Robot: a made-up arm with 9 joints.
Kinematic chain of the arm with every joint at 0, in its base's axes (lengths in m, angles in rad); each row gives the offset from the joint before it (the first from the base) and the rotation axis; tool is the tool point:
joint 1: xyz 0 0 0.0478 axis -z
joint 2: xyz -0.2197 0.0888 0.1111 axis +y
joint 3: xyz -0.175 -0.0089 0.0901 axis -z
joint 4: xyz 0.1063 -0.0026 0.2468 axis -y
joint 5: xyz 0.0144 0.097 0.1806 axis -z
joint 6: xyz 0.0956 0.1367 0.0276 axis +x
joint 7: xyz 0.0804 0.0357 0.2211 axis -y
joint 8: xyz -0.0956 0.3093 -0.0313 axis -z
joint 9: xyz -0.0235 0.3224 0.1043 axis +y
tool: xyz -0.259 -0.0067 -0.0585
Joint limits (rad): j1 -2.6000..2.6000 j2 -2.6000..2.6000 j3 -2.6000..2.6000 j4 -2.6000..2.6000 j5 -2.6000..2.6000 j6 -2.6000..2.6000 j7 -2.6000..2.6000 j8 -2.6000..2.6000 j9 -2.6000..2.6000
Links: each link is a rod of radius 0.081 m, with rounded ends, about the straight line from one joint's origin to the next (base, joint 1, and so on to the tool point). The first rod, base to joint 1, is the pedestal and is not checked.
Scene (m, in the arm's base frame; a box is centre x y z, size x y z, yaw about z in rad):
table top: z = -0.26
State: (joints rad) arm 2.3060 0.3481 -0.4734 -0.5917 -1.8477 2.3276 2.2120 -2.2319 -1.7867
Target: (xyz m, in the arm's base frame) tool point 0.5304 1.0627 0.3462
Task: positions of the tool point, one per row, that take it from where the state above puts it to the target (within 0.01 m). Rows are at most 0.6 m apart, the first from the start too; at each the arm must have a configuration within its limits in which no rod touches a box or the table.
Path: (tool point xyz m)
1: 0.8870 0.2017 0.8674
2: 0.8181 0.7150 0.6585
3: 0.5304 1.0627 0.3462

